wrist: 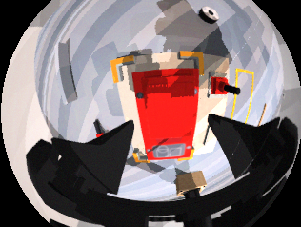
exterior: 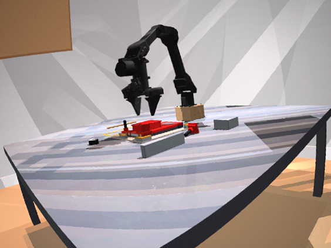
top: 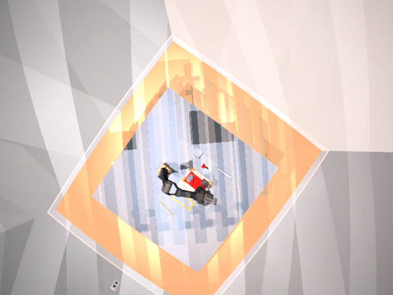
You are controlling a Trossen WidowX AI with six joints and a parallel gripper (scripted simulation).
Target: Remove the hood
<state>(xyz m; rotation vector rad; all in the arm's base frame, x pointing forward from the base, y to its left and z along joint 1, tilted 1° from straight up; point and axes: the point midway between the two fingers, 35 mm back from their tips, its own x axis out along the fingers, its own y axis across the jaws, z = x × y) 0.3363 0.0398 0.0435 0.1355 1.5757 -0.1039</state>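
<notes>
The hood is 4 cm below my gripper tip. The rest, counted from my gripper tip: black wheel (17 cm ahead, 14 cm to the right, 7 cm below); long grey bar (14 cm ahead, 21 cm to the left, 6 cm below); thin wooden stick (16 cm behind, 35 cm to the right, 7 cm below).
</notes>
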